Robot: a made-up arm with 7 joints.
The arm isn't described. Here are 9 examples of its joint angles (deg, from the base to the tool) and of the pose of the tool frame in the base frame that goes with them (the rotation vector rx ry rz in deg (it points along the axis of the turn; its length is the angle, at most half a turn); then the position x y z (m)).
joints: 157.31 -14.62 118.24 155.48 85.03 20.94 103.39
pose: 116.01 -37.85 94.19 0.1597 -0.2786 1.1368
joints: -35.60 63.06 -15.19 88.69 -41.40 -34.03 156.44
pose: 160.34 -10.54 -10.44 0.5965 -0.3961 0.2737
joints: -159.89 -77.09 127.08 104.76 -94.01 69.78 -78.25
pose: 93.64 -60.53 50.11 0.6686 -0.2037 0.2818
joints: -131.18 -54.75 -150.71 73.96 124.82 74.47 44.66
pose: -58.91 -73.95 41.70 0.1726 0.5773 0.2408
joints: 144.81 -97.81 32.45 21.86 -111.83 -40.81 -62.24
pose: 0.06 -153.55 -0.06 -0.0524 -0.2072 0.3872
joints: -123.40 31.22 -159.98 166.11 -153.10 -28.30 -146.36
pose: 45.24 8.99 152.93 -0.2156 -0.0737 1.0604
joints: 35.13 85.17 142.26 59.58 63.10 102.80 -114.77
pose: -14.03 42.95 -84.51 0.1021 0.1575 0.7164
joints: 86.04 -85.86 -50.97 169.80 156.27 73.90 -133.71
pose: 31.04 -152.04 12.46 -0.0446 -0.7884 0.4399
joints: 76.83 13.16 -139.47 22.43 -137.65 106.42 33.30
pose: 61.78 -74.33 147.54 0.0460 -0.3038 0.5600
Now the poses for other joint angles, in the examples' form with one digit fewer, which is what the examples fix.
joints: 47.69 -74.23 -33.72 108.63 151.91 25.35 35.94
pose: -24.0 -16.0 -106.1 -0.023 -0.531 0.820
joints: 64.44 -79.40 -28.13 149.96 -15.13 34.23 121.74
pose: -85.4 28.4 -119.1 -0.212 -0.723 0.694
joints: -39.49 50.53 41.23 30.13 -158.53 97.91 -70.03
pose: 159.9 -28.5 27.4 0.421 -0.081 0.254
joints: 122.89 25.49 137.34 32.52 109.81 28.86 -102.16
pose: 87.9 1.4 -37.7 -0.051 -0.291 0.476
